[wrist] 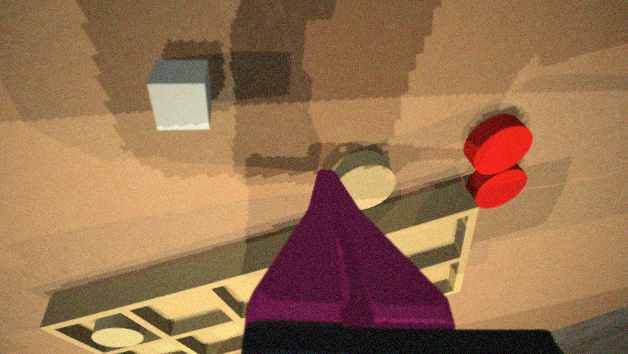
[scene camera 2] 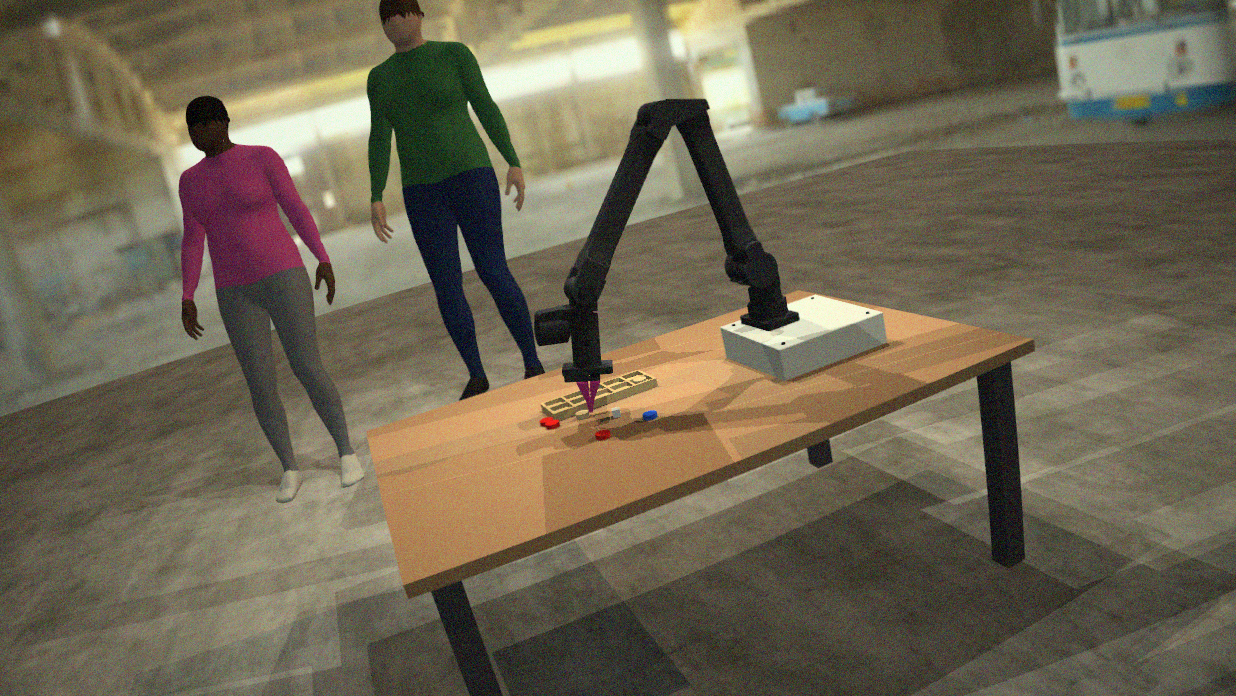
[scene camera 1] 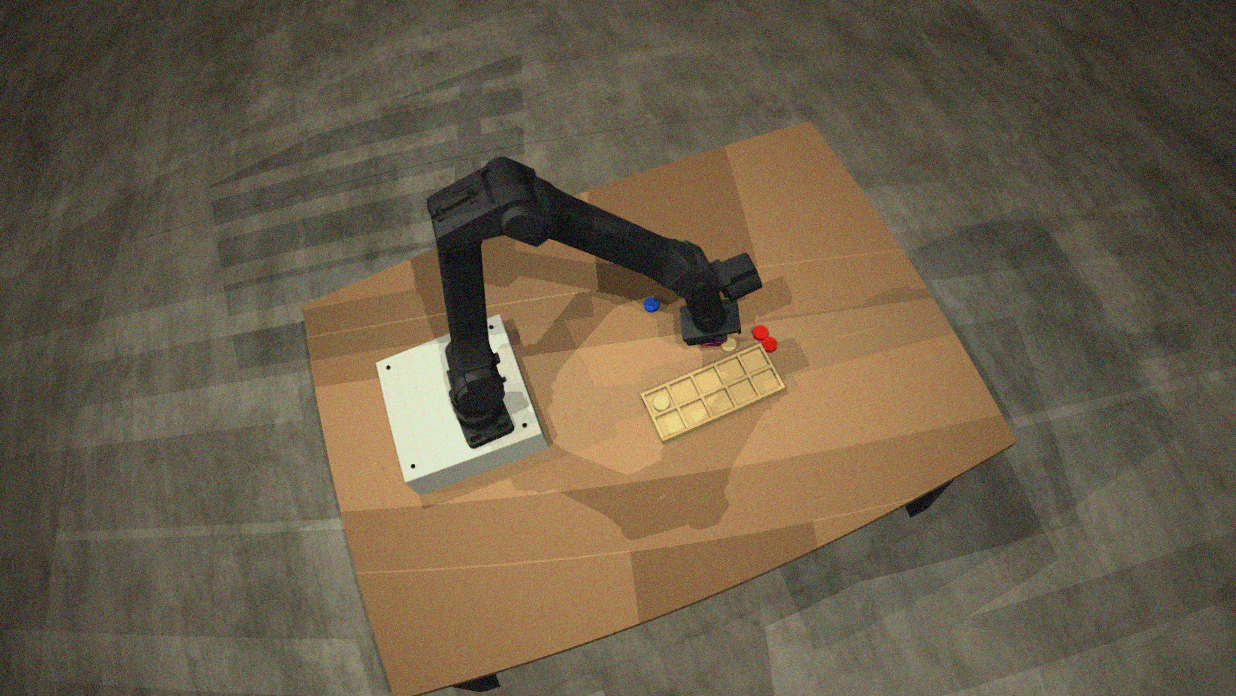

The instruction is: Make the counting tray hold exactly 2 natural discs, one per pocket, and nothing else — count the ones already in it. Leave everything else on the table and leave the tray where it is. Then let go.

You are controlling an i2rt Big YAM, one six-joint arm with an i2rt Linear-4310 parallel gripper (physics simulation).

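Note:
The counting tray [scene camera 1: 724, 414] [wrist: 150, 281] is a pale wooden box with two rows of pockets. One natural disc [scene camera 1: 661, 402] [scene camera 2: 640, 377] [wrist: 117, 337] lies in its corner pocket at the end nearer the robot base. Another natural disc [scene camera 1: 729, 344] [scene camera 2: 582, 415] [wrist: 372, 187] lies on the table just outside the tray's long side. My gripper [scene camera 2: 591, 409] [wrist: 324, 180] is shut with nothing between its magenta fingers. Its tips are low, right beside the loose natural disc, and cover part of its edge in the wrist view. The fingers hide some pockets there.
Two red discs [scene camera 1: 760, 332] [wrist: 502, 150] lie against each other by the tray's far corner. A third red disc [scene camera 2: 602, 434], a blue disc [scene camera 1: 651, 304] [scene camera 2: 649, 415] and a pale cube [scene camera 2: 615, 413] [wrist: 182, 106] are on the table. The arm's white base [scene camera 1: 423, 415] [scene camera 2: 826, 328] stands at one end.

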